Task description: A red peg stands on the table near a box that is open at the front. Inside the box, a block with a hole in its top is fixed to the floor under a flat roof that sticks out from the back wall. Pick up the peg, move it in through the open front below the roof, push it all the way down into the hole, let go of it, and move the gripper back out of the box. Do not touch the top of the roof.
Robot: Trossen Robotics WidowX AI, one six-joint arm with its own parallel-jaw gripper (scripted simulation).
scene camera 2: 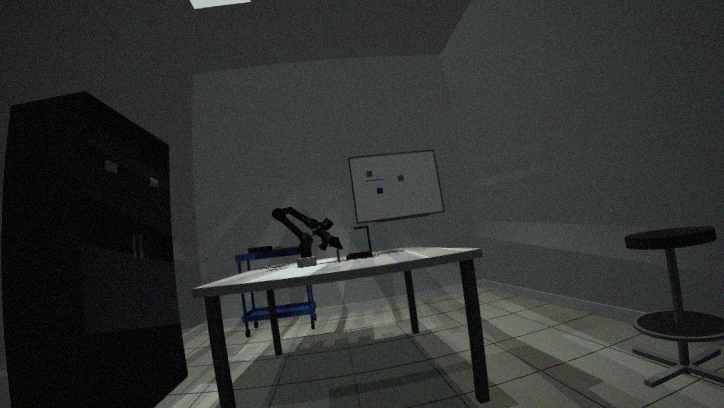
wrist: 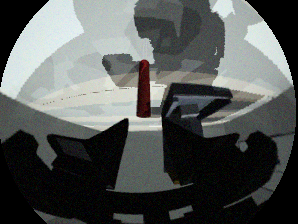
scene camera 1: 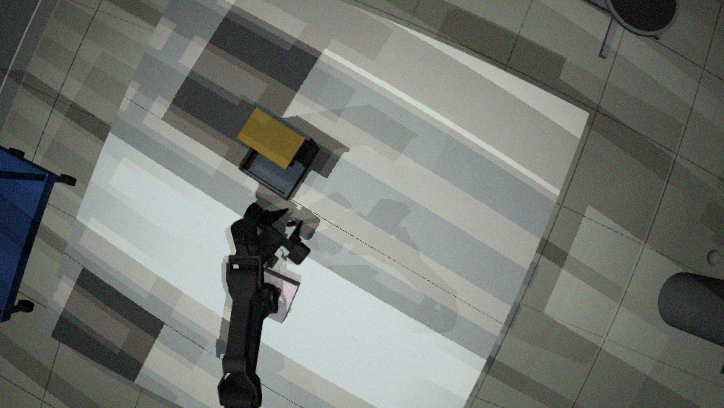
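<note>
The wrist view has my gripper in it. I can see a yellow roof here too, along with that same gripper.
</note>
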